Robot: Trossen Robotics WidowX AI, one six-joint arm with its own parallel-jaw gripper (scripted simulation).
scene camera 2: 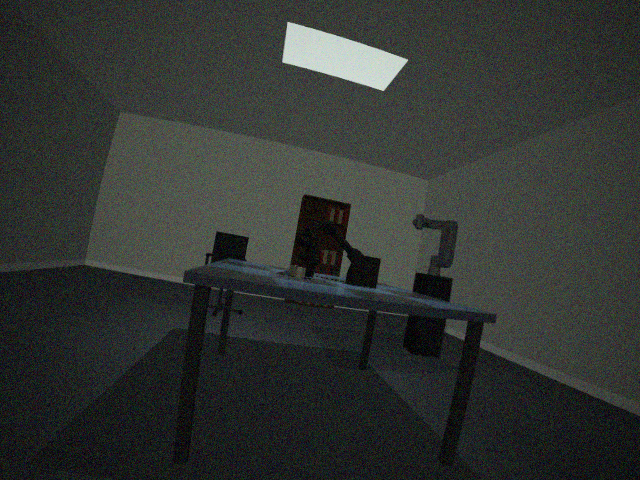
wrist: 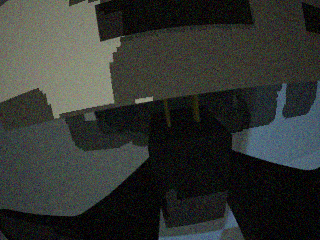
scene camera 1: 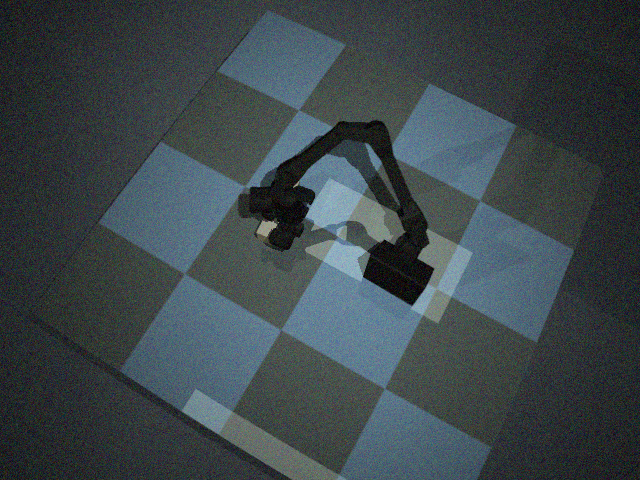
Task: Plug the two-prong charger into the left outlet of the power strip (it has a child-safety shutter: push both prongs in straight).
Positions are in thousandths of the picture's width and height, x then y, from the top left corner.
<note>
The gripper (scene camera 1: 460, 478) carries a dark two-prong charger (wrist: 592, 627).
The gripper shows as well in the wrist view (wrist: 577, 660).
</note>
